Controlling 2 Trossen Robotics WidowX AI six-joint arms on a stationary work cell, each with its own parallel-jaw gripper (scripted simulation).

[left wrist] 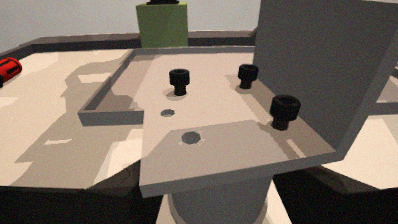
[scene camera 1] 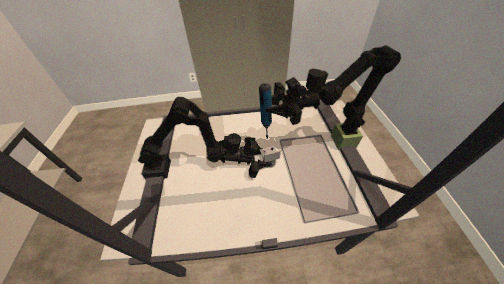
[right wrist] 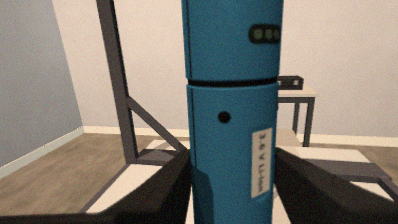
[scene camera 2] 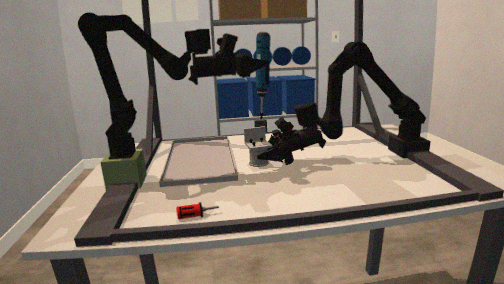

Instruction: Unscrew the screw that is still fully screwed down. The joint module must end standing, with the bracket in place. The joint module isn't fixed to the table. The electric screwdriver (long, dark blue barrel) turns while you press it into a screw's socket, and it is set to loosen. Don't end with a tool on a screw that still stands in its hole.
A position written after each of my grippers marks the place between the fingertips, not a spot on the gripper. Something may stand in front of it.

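My left gripper (scene camera 2: pixel 256 154) is here for me to see, and the left wrist view gives me the same gripper (left wrist: pixel 218 152). My right gripper (scene camera 2: pixel 265 62) is visible too; I find it again in scene camera 1 (scene camera 1: pixel 263 106) and in the right wrist view (right wrist: pixel 229 155). There is also a shallow grey tray (scene camera 1: pixel 321 191), which scene camera 2 shows me as well (scene camera 2: pixel 200 160). In the right wrist view the tray is out of frame.
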